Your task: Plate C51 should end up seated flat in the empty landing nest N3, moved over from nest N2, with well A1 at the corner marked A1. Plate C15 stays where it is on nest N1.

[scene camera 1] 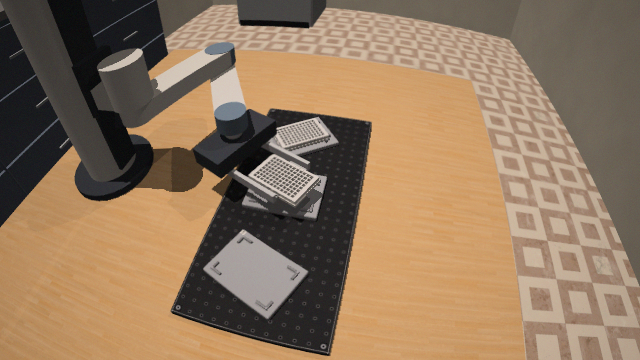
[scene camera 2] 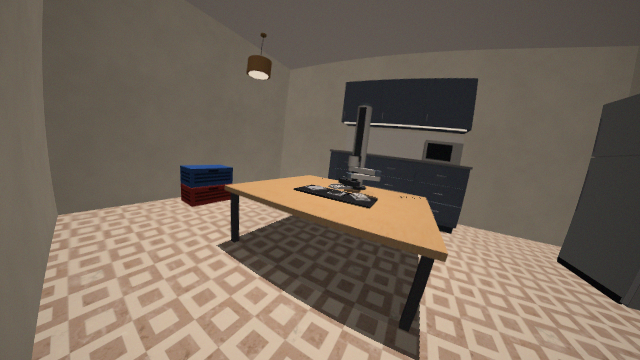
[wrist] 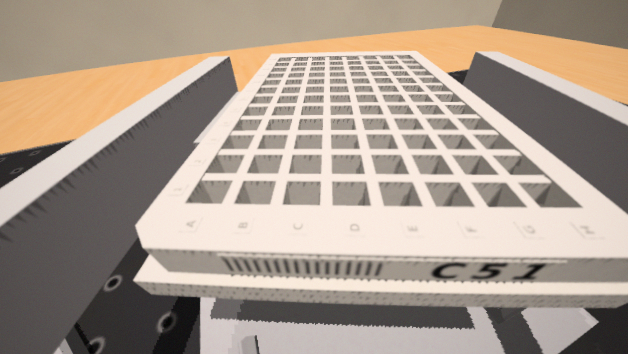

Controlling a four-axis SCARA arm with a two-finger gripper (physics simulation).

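Plate C51 [scene camera 1: 285, 176] [wrist: 345, 220], white with a grid of wells, is held level above the middle nest N3 [scene camera 1: 311, 214] [wrist: 350, 340], with a gap below. It looks turned relative to that nest. My gripper [scene camera 1: 291, 181] [wrist: 347, 77] is shut on plate C51, with one finger along each long side. Well A1 is at the plate's near left corner in the wrist view. The nest's A1 mark does not show. The front nest N2 [scene camera 1: 255, 270] is bare. Plate C15 [scene camera 1: 302, 133] sits on nest N1 [scene camera 1: 326, 142] at the back.
The nests stand on a black perforated mat [scene camera 1: 340, 200] on the wooden table [scene camera 1: 425, 210] [scene camera 2: 400, 225]. The arm's column [scene camera 1: 75, 100] [scene camera 2: 367, 140] stands left of the mat in scene camera 1. The dark gripper body [scene camera 1: 210, 155] is beside the held plate, close to nest N1.
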